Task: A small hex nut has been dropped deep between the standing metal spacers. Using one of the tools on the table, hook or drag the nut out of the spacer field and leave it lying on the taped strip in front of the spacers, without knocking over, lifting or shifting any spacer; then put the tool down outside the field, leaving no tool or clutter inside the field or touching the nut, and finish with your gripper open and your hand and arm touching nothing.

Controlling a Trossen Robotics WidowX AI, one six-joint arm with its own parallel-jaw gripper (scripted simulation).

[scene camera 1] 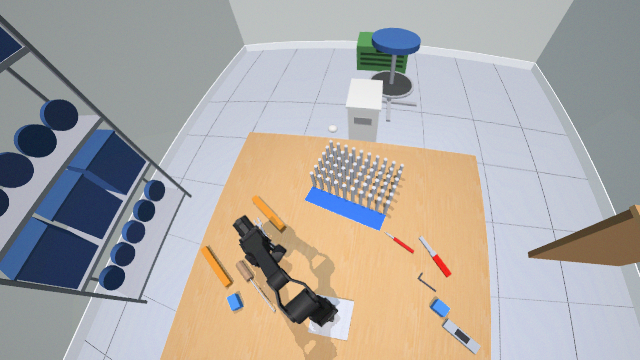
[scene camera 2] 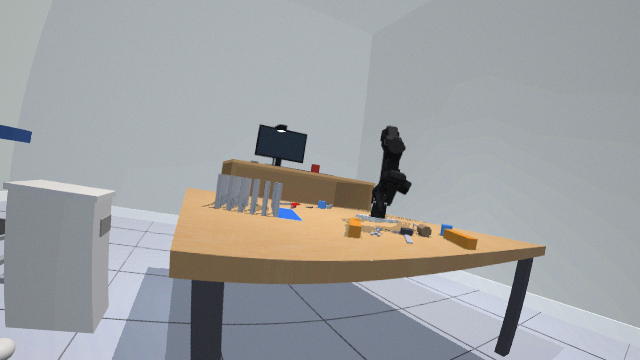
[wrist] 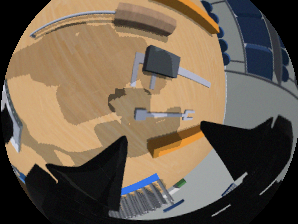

Scene:
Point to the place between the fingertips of my gripper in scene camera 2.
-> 384,207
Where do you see a brown-handled hook tool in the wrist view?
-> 161,24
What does my gripper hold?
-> Nothing.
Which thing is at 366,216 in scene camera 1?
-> A blue taped strip.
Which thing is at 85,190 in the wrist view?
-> My gripper.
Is my gripper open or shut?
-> Open.

